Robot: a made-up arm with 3 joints. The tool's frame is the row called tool. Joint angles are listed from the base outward. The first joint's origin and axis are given. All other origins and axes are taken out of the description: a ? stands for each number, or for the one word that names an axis. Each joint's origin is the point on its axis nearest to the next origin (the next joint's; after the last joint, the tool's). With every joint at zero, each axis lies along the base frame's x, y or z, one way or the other. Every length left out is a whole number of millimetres.
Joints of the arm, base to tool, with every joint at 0 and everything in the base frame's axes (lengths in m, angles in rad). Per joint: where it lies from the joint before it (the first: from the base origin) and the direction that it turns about. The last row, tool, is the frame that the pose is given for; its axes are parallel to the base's.
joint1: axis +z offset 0 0 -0.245
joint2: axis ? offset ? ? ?
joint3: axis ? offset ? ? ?
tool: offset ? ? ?
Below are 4 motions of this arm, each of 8 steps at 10 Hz.
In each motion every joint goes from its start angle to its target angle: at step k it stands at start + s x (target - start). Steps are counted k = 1, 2, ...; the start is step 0. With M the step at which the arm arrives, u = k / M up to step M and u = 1 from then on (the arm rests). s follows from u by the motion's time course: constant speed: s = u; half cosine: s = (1 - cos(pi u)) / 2; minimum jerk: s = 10 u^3 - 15 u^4 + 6 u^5.
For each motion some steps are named. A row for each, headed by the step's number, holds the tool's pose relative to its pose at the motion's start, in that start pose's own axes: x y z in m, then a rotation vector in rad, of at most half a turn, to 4 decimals.
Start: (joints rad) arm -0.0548 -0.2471 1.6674
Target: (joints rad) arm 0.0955 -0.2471 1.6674
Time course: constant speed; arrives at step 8
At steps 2, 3, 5, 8:
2: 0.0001 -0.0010 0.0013 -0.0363 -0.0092 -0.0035
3: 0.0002 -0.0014 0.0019 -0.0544 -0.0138 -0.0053
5: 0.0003 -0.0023 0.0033 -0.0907 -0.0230 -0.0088
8: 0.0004 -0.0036 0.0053 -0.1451 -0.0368 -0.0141

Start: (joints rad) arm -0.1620 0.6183 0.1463
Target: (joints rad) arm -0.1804 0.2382 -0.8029
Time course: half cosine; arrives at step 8
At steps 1, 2, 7, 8:
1: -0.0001 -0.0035 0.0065 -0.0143 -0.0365 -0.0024
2: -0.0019 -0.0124 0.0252 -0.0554 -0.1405 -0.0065
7: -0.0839 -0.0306 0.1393 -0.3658 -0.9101 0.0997
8: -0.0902 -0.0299 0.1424 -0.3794 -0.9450 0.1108

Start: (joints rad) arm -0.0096 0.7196 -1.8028
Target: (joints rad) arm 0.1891 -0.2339 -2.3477
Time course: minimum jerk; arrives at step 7
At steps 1, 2, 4, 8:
1: -0.0020 -0.0005 0.0035 0.0086 -0.0097 0.0207
2: -0.0125 -0.0046 0.0217 0.0591 -0.0613 0.1268
4: -0.0501 -0.0531 0.0903 0.3450 -0.2818 0.5093
8: -0.0628 -0.1230 0.1263 0.6406 -0.4515 0.7419

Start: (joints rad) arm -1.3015 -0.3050 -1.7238
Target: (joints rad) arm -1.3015 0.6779 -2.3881
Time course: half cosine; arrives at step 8
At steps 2, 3, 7, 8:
2: 0.0126 0.0002 0.0188 -0.0288 -0.0971 -0.1411
3: 0.0243 0.0003 0.0394 -0.0768 -0.2035 -0.2940
7: 0.0616 0.0149 0.1113 -0.4373 -0.5901 -0.8555
8: 0.0642 0.0167 0.1146 -0.4663 -0.6092 -0.8846

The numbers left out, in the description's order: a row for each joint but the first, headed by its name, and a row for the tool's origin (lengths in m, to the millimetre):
joint2: axis +x, xyz -0.013 -0.024 0
joint3: axis +y, xyz 0 0.1 -0.217
tool: xyz 0.217 0 0.007

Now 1 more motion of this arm.
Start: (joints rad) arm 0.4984 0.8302 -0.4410
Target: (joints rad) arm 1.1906 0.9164 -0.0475
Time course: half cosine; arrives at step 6
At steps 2, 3, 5, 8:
2: -0.0342 0.0234 -0.0278 0.0640 0.2272 0.0986
3: -0.0788 0.0451 -0.0482 0.1175 0.4563 0.2016
5: -0.1753 0.0718 -0.0600 0.1849 0.8554 0.3910
8: -0.1917 0.0741 -0.0587 0.1924 0.9173 0.4215

